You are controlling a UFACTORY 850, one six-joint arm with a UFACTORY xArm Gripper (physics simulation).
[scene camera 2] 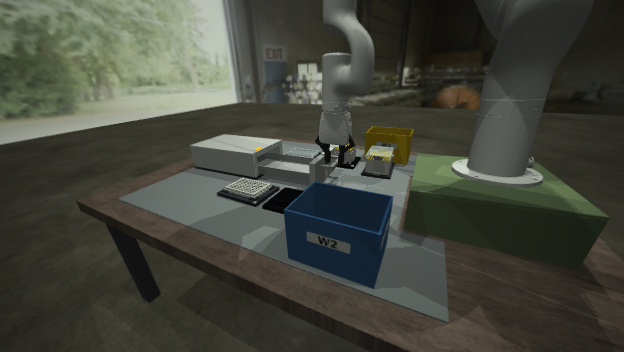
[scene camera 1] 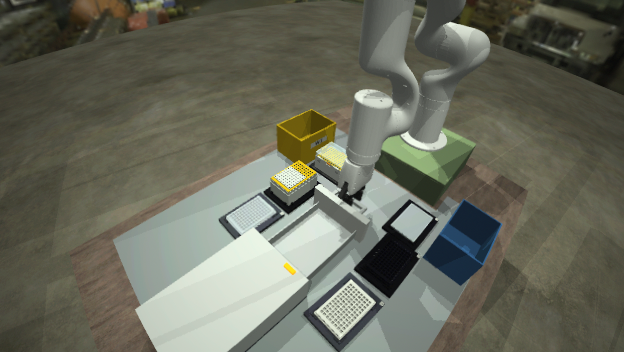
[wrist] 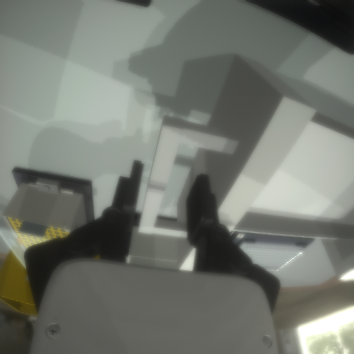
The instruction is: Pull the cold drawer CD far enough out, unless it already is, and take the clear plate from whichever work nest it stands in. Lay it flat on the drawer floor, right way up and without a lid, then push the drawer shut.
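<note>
The drawer (scene camera 1: 312, 235) (scene camera 2: 285, 170) is pulled out of its white cabinet (scene camera 1: 225, 295) (scene camera 2: 227, 147), and its visible floor is bare. No CD label is readable. The drawer's handle (scene camera 1: 361, 209) (wrist: 161, 157) sticks out from the front panel (scene camera 1: 340, 211) (scene camera 2: 316, 171). The clear plate (scene camera 1: 251, 214) (scene camera 2: 303, 152) (wrist: 275, 254) lies in a dark nest beside the drawer, with no lid discernible. My gripper (scene camera 1: 351, 200) (scene camera 2: 334, 163) (wrist: 166, 180) is partly open and empty, pointing down at the handle. In the wrist view its fingers appear on either side of the handle's outer bar; contact is not discernible.
Two tip racks (scene camera 1: 293, 184) (scene camera 1: 330, 157) and the yellow bin W1 (scene camera 1: 305, 137) stand near the gripper. Across the drawer are an off-white plate (scene camera 1: 345, 308), a black plate (scene camera 1: 387, 262), a pale flat piece (scene camera 1: 412, 221) and the blue bin W2 (scene camera 1: 462, 242) (scene camera 2: 335, 235).
</note>
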